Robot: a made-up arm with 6 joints. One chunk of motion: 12 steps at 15 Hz.
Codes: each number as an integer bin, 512 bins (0 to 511) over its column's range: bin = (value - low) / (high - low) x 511, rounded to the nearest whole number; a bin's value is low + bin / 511 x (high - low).
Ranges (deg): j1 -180.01..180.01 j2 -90..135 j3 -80.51..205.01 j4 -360.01..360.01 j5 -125..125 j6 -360.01..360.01
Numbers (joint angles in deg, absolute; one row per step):
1: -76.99 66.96 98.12 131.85 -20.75 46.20
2: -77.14 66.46 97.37 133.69 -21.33 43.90
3: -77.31 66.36 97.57 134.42 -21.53 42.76
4: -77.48 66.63 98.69 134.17 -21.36 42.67
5: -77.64 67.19 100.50 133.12 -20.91 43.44
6: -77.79 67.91 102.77 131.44 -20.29 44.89
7: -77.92 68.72 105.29 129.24 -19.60 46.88
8: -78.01 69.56 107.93 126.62 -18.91 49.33
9: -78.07 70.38 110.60 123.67 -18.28 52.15
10: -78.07 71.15 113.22 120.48 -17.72 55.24
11: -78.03 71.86 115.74 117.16 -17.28 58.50
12: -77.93 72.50 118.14 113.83 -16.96 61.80
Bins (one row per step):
1: 146 356 320 349 213 288
2: 146 355 318 350 212 287
3: 146 355 319 351 211 286
4: 146 356 321 351 212 286
5: 145 357 324 350 213 286
6: 145 359 328 349 214 287
7: 145 360 333 347 215 289
8: 145 362 337 345 217 291
9: 145 364 342 343 218 293
10: 145 366 347 341 219 295
11: 145 368 351 339 220 297
12: 145 369 356 336 221 299

